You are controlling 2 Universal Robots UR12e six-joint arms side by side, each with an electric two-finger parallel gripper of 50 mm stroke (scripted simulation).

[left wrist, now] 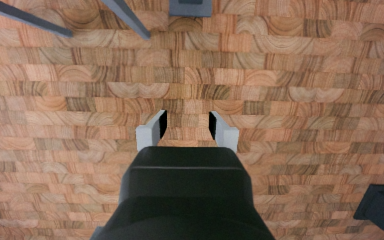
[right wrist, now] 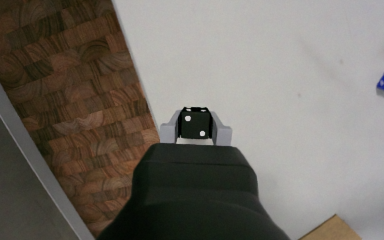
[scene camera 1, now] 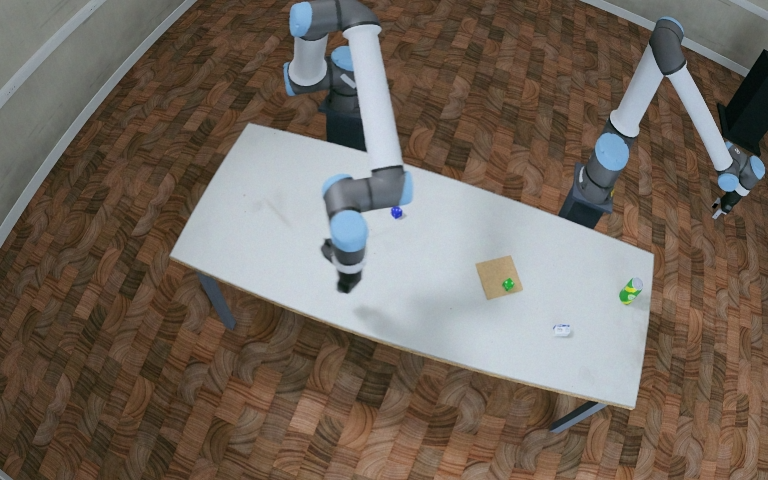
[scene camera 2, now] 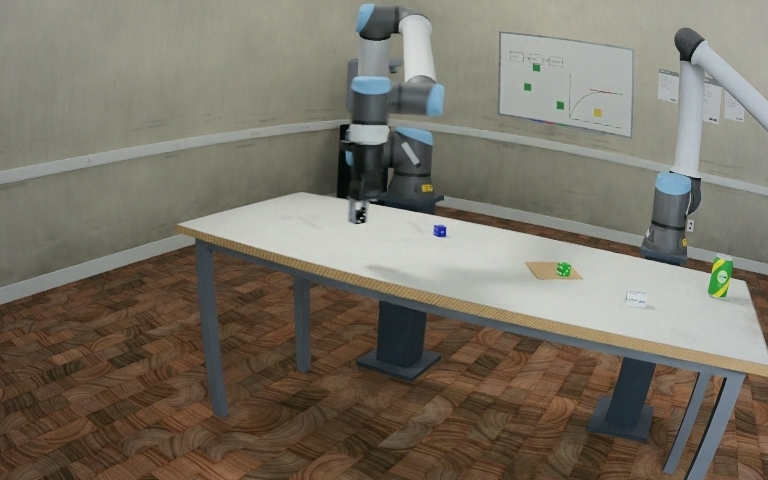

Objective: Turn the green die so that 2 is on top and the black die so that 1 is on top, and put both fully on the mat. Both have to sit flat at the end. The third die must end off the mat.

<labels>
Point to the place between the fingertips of the right gripper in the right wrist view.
195, 119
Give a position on a tan mat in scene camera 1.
At 492, 273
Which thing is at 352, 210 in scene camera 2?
The right gripper.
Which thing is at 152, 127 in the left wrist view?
The left gripper.
</labels>
